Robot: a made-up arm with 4 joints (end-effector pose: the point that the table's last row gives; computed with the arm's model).
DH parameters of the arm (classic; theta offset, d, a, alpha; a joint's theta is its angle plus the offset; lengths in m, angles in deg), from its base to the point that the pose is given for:
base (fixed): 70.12 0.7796 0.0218 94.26
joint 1: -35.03 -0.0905 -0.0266 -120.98
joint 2: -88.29 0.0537 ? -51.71
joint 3: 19.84 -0.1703 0.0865 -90
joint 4: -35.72 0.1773 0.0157 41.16
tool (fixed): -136.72 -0.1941 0 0
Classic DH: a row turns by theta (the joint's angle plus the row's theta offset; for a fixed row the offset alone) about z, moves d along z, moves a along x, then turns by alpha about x.
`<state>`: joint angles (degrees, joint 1 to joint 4).
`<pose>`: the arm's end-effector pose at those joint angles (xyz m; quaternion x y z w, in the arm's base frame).
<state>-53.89 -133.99 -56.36 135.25</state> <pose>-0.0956 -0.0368 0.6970 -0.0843 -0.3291 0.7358 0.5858</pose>
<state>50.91 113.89 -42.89 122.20</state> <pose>0.0741 -0.0392 0.7506 -0.2979 -0.7725 -0.4908 0.2713</pose>
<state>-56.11 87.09 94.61 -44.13</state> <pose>-0.0023 -0.1417 0.9725 -0.4380 0.3224 0.2181 0.8103</pose>
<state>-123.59 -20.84 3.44 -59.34</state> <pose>0.1083 0.0756 0.8591 -0.0218 -0.4884 0.5833 0.6486</pose>
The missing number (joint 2, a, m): -0.0482
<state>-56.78 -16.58 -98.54 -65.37</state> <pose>-0.1167 0.1719 1.0402 -0.5007 0.6227 -0.5763 0.1717</pose>
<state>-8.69 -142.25 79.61 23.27</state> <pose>-0.0126 -0.0011 0.5268 0.3281 0.3768 0.8622 0.0833</pose>
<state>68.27 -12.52 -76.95 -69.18</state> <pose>-0.1736 -0.1868 0.7538 -0.0512 0.8014 0.1723 0.5705</pose>
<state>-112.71 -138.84 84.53 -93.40</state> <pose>0.0608 -0.0485 0.7973 0.3975 -0.8218 0.1702 0.3711</pose>
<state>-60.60 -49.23 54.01 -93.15</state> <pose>-0.0377 -0.0789 0.7628 0.2674 -0.7231 -0.0704 0.6330</pose>
